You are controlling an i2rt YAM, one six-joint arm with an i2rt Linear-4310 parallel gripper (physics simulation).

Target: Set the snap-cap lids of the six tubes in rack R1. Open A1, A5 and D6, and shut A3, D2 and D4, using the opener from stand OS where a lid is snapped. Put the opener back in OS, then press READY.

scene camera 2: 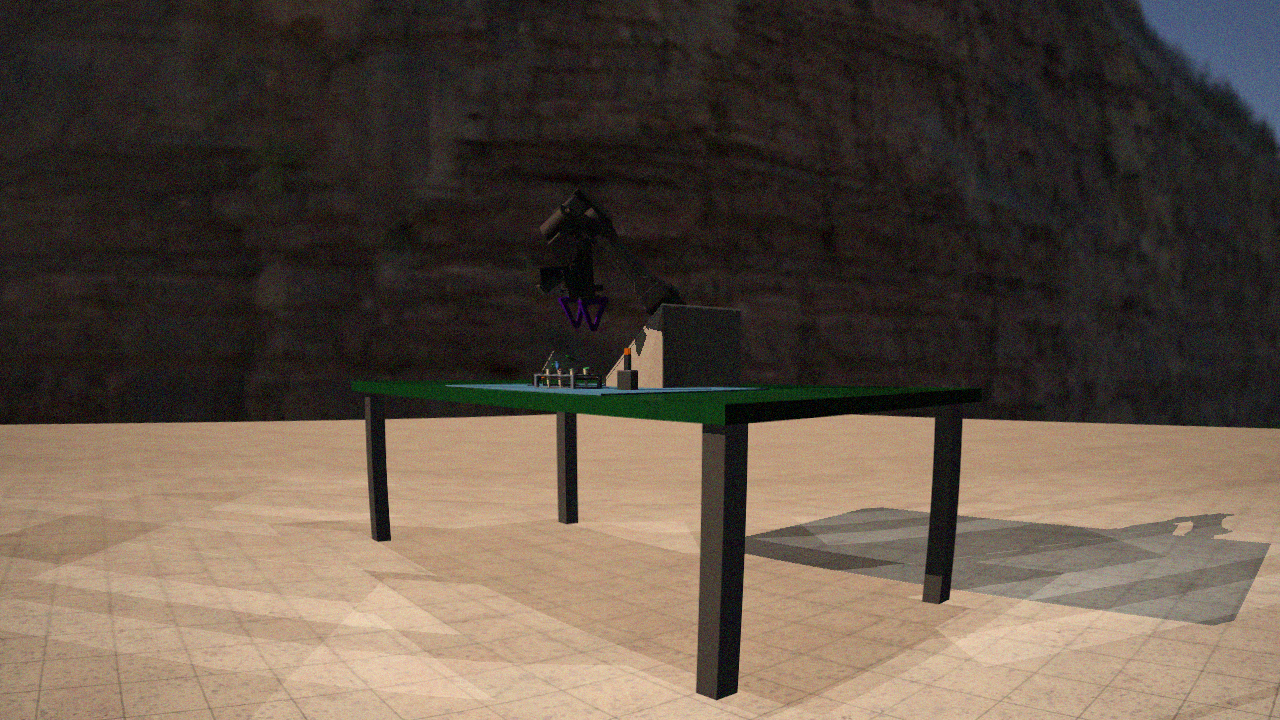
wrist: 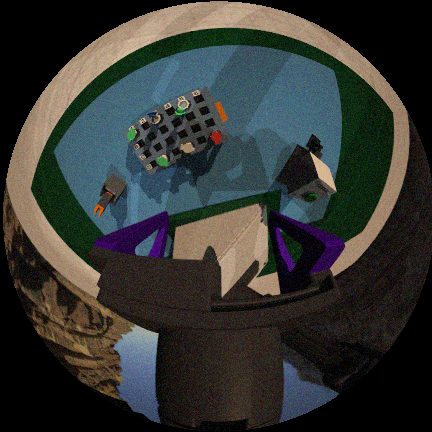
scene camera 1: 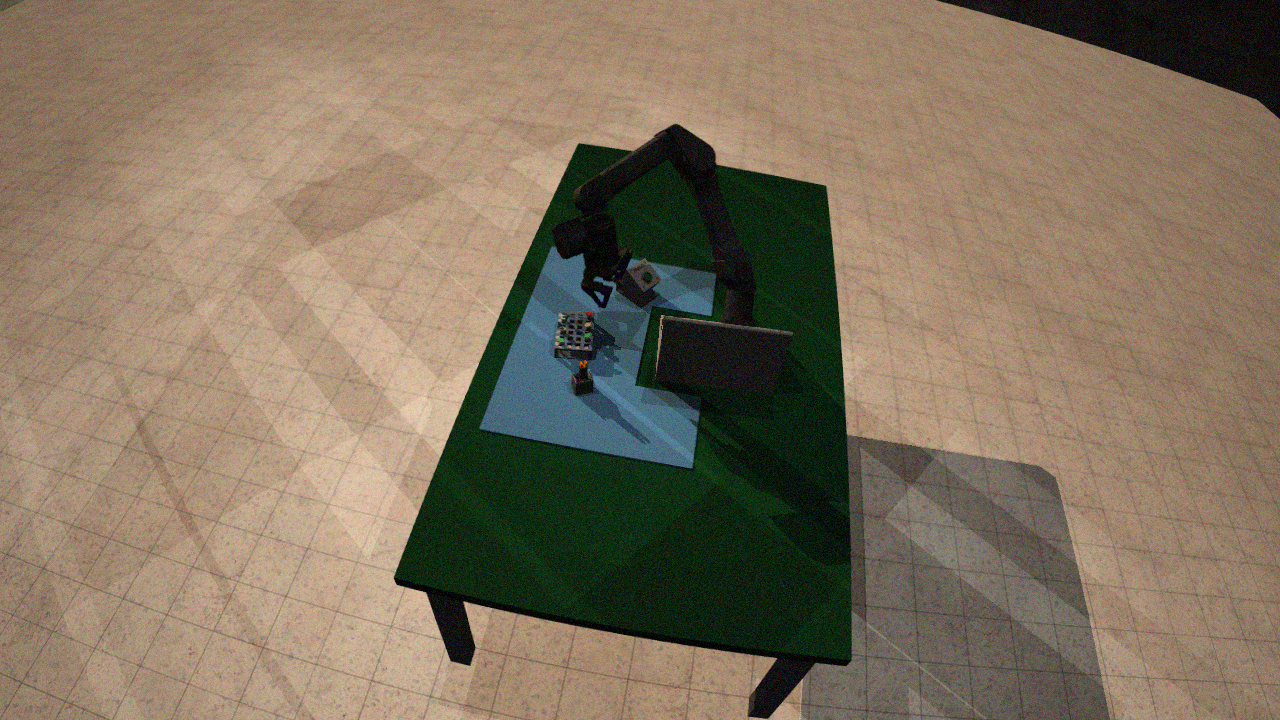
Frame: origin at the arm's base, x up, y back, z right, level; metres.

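Seen in the pictures: gripper, fingertip midpoint: (scene camera 2: 585,329) (wrist: 218,216) (scene camera 1: 610,293); arm's base, origin of the base link: (scene camera 2: 686,336) (wrist: 233,290) (scene camera 1: 736,324).
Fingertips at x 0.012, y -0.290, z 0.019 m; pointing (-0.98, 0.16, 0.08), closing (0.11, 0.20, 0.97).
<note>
Offsets run from my fingertips to a thing's top centre. "*": to the spot under its first point. Level surfaces: height alone.
My gripper (scene camera 1: 612,284) (scene camera 2: 584,326) (wrist: 218,216) is open and empty, high above the mat beside rack R1 (wrist: 207,97) (scene camera 2: 586,376). In the wrist view, the green A1 lid {dx -0.088, dy -0.092, dz -0.087 m} (wrist: 131,134) looks shut. The blue A3 lid {dx -0.077, dy -0.105, dz -0.048 m} (wrist: 151,115) and green A5 lid {dx -0.076, dy -0.096, dz -0.015 m} (wrist: 180,112) stand open beside their ring-shaped tube mouths. The green D2 lid {dx -0.086, dy -0.038, dz -0.059 m} (wrist: 162,160), beige D4 lid {dx -0.088, dy -0.044, dz -0.021 m} (wrist: 187,147) and red D6 lid {dx -0.088, dy -0.050, dz +0.017 m} (wrist: 216,136) show along the opposite row; their exact states are hard to tell. The orange-tipped opener {dx -0.045, dy -0.021, dz -0.184 m} (scene camera 1: 582,365) (scene camera 2: 627,355) (wrist: 99,210) stands in stand OS {dx -0.090, dy -0.021, dz -0.184 m} (scene camera 1: 582,385) (scene camera 2: 627,380) (wrist: 115,184).
The READY box {dx -0.046, dy +0.046, dz +0.172 m} (scene camera 1: 637,288) (wrist: 324,172) with its green button {dx -0.055, dy +0.065, dz +0.160 m} (scene camera 1: 647,277) (wrist: 310,197) stands on the blue mat {dx -0.130 m} (scene camera 1: 617,438) (wrist: 300,100). A tall panel (scene camera 1: 723,356) (scene camera 2: 702,344) (wrist: 210,230) stands near the arm base. An orange strip {* dx -0.107, dy -0.080, dz +0.033 m} (wrist: 221,111) lies at the rack's end.
</note>
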